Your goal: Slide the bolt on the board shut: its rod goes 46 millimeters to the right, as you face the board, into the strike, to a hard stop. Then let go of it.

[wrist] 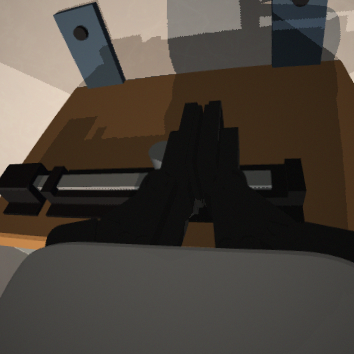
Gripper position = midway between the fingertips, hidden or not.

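A brown board (290, 108) is visible, together with my gripper (207, 126).
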